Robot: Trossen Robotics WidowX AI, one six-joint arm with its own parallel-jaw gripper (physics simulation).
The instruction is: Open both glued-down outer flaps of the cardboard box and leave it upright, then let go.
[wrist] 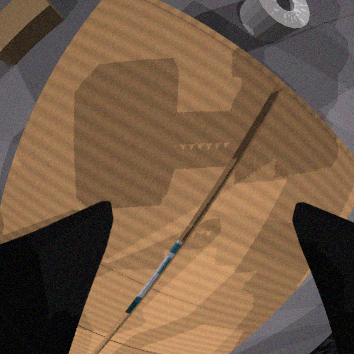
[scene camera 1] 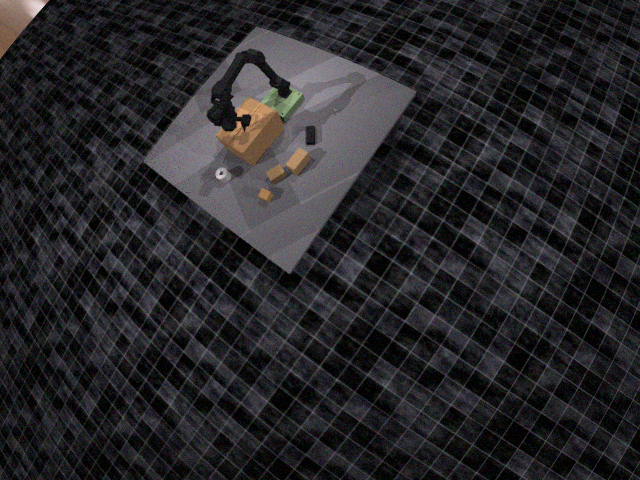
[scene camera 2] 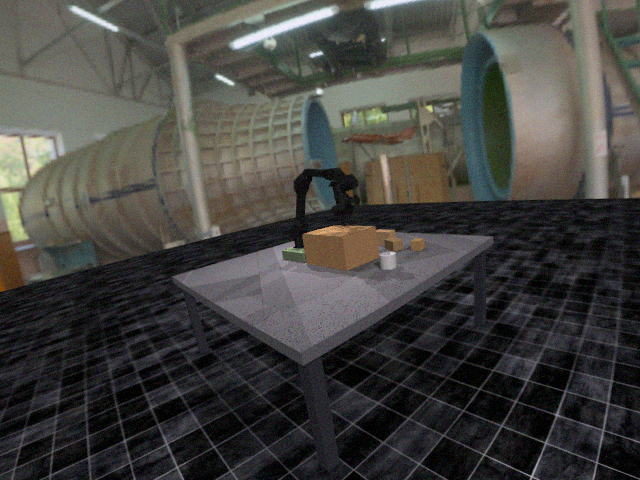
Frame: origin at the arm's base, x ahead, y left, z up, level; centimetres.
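Seen in the pictures: gripper, fingertip midpoint: (wrist: 206, 212) (scene camera 1: 236, 131) (scene camera 2: 347, 225); arm's base, origin of the base link: (scene camera 1: 285, 93) (scene camera 2: 300, 246).
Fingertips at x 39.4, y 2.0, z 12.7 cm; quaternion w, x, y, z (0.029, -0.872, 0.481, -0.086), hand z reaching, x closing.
Pixels of each thing's top centre, then the offset from my fingertips to it. "spot": a spot on its surface instead. Level surfaces: height alone.
- cardboard box, middle of its top: (wrist: 147, 287) (scene camera 2: 337, 229) (scene camera 1: 245, 123) dx -6.7, dy -0.7, dz -2.1 cm
- flap, surface spot: (wrist: 125, 100) spot: dx +2.3, dy +5.8, dz -2.3 cm
- white strip, middle of its top: (wrist: 148, 271) dx -6.7, dy -0.7, dz -3.9 cm
- white roll, middle of its top: (scene camera 2: 387, 253) (scene camera 1: 221, 173) dx +22.6, dy -0.2, dz -11.7 cm
- black block, middle of its top: (scene camera 1: 310, 133) dx -24.8, dy +27.9, dz -14.5 cm
- table, its level: dz -17.8 cm
The cardboard box (scene camera 1: 265, 138) (scene camera 2: 330, 251) (wrist: 135, 30) stands upright on the table. Its two outer flaps lie about flat across the top in the wrist view: one flap (wrist: 125, 100) on the upper left, the other flap (wrist: 220, 285) on the lower right. A narrow dark slit runs between them, with a teal and white strip (wrist: 154, 276) showing in its lower part. My gripper (wrist: 206, 212) is wide open above the box top, its fingers on either side of the slit, with nothing between them. Fingertip contact with the cardboard cannot be told. The box's inside is hidden.
A white roll (scene camera 1: 222, 174) (scene camera 2: 387, 260) (wrist: 275, 12) stands near the box. Three cardboard-coloured blocks (scene camera 1: 298, 161) (scene camera 1: 276, 174) (scene camera 1: 265, 195) and a black block (scene camera 1: 310, 135) lie on the table (scene camera 1: 361, 103). A green base (scene camera 1: 293, 105) (scene camera 2: 293, 254) is under the arm, beside the box.
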